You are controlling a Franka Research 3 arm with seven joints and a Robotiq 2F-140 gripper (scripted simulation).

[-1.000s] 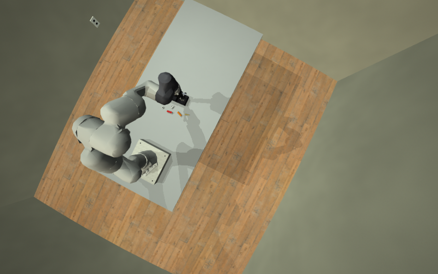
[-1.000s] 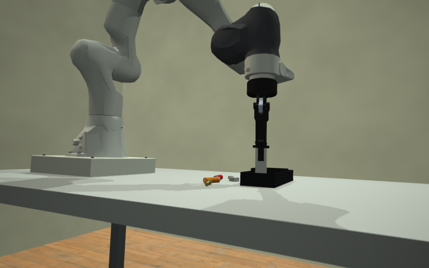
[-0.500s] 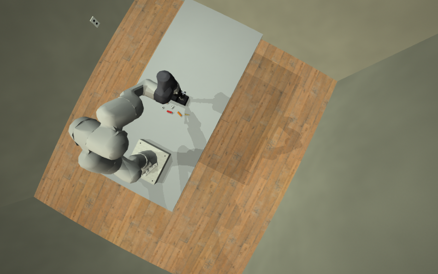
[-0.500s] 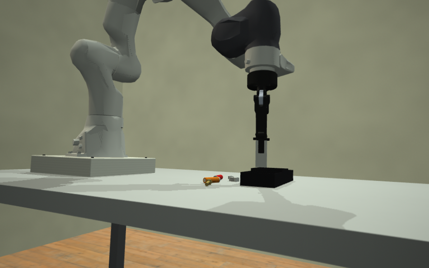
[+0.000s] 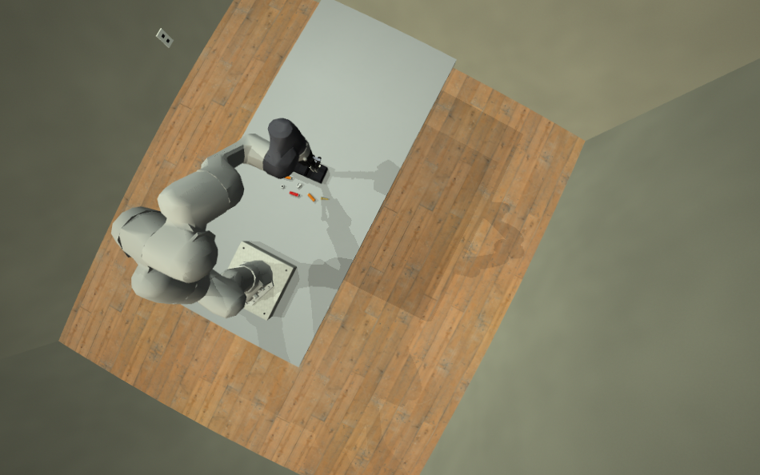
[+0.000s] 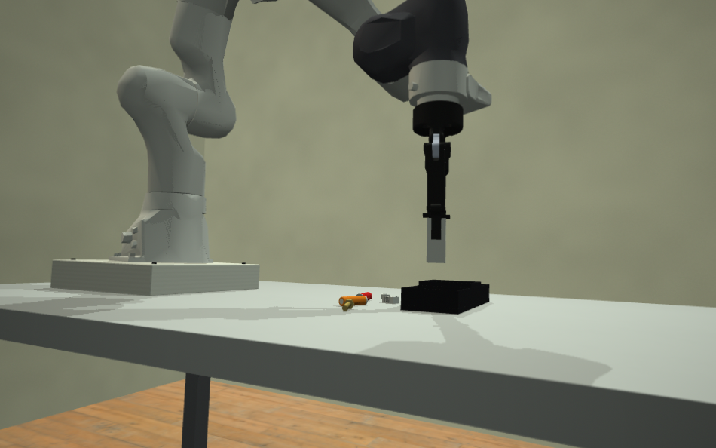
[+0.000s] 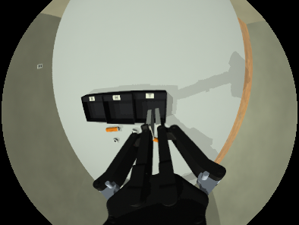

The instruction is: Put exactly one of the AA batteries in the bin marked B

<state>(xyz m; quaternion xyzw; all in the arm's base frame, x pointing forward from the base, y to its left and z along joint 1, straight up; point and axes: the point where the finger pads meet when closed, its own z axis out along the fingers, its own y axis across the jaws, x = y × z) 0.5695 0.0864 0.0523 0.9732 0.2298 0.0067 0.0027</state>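
Right now the black bin is 2 cm behind my hand, 9 cm to the left of it and 8 cm below it. Round my hand: grey part 11 cm behind, 4 cm to the left, 9 cm below; yellowish bolt 9 cm behind, 10 cm to the right, 10 cm below; red cylinder 16 cm behind, 3 cm to the left, 10 cm below.
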